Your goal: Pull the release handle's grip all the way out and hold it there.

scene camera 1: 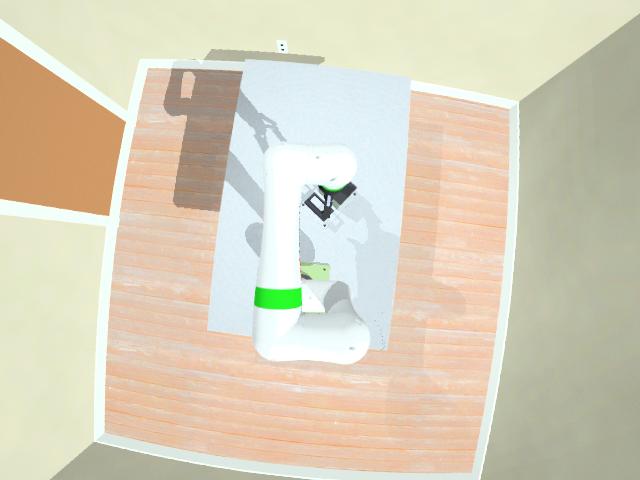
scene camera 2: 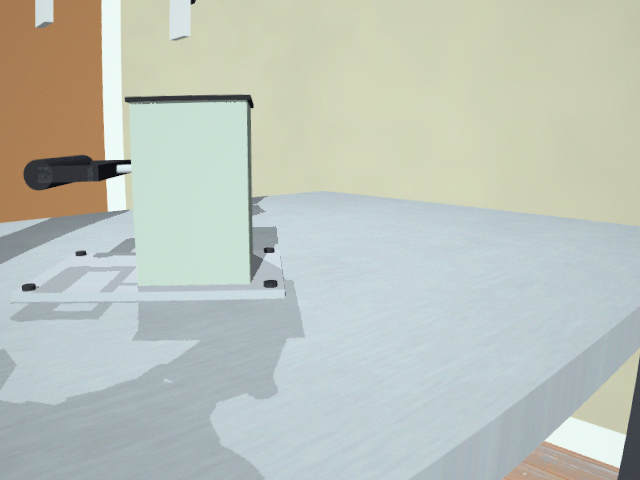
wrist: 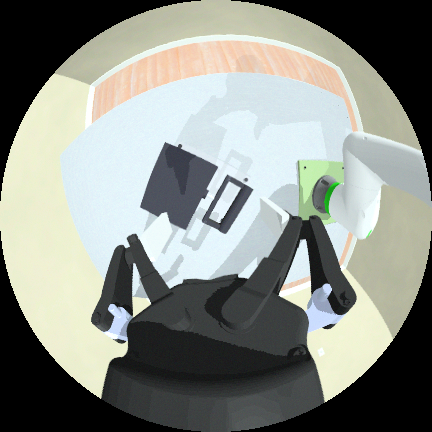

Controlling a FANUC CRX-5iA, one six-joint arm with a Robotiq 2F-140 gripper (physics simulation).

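The release handle's black rectangular grip point(scene camera 1: 314, 212) point(scene camera 2: 56, 173) point(wrist: 239, 211) sticks out sideways from a pale green box housing point(scene camera 2: 191, 191) with a black top. A thin pale rod point(scene camera 2: 124, 168) shows between grip and housing. The housing stands on a light base plate point(scene camera 2: 206, 295) with black bolts. My gripper point(scene camera 2: 111, 31) point(wrist: 213, 214) is open and empty, its pale fingertips wide apart. It hangs above the handle and housing, touching neither. In the wrist view the grip lies between the two fingers, and the left fingertip overlaps the housing's lower edge. The arm partly covers the gripper in scene camera 1.
The grey table point(scene camera 1: 330, 103) point(scene camera 2: 465, 289) point(wrist: 100, 175) carries the fixture. A green mounting plate point(scene camera 1: 315, 269) point(wrist: 307, 180) under the arm's base lies to the right in the wrist view. The white arm point(scene camera 1: 281, 232) point(wrist: 362, 185) reaches over the table. A wall stands behind the table.
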